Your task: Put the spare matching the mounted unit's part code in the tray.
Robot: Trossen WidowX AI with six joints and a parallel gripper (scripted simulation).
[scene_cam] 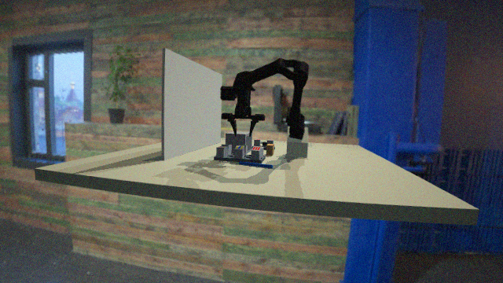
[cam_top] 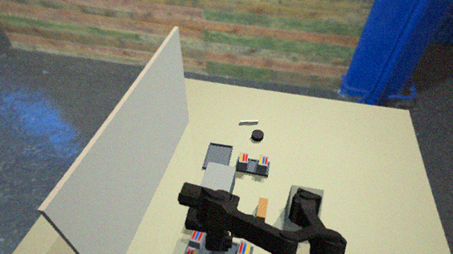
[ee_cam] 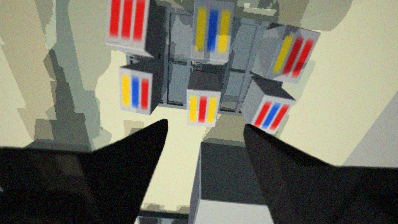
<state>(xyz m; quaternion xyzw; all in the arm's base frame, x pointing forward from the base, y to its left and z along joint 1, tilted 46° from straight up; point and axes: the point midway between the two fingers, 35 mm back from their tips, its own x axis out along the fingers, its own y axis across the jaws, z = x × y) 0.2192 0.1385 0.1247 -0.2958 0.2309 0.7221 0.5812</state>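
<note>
Now: the mounted unit 70 mm ahead of my gripper tip, 150 mm to the right of it and 50 mm below it. The rest, counted from my gripper tip: grey wall panel 300 mm ahead, 140 mm to the right, 130 mm above; blue pen 100 mm behind, 140 mm to the left, 90 mm below.
</note>
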